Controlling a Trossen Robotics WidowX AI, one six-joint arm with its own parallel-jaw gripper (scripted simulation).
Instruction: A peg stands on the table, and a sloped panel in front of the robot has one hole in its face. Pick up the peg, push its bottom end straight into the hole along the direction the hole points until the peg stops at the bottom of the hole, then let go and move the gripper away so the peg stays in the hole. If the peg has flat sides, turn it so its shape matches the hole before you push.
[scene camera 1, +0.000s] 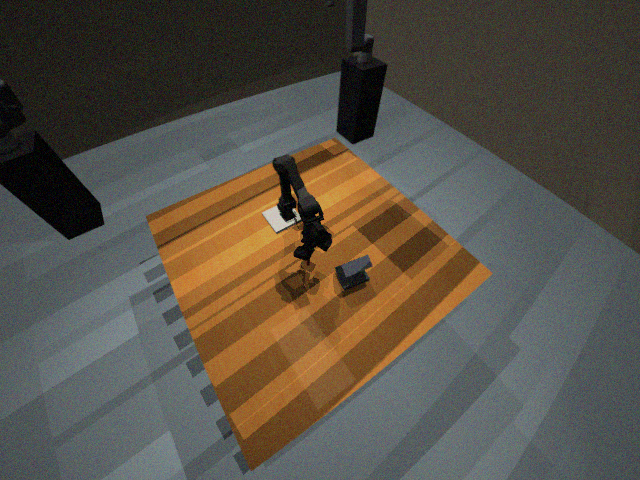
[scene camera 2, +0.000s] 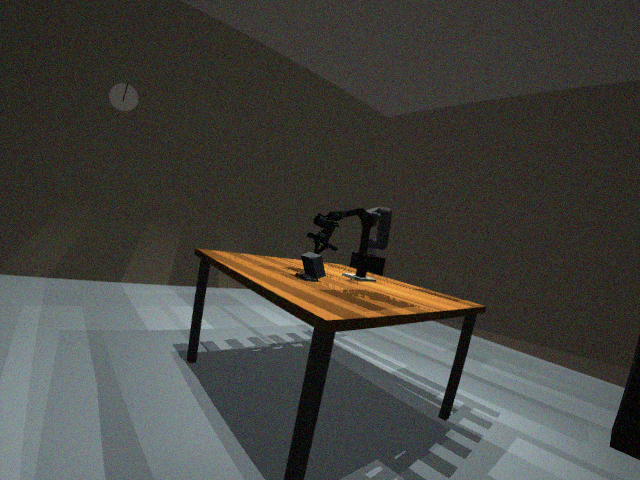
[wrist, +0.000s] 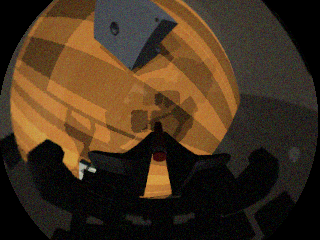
Labels:
The gripper (wrist: 158, 134) holds a dark red peg.

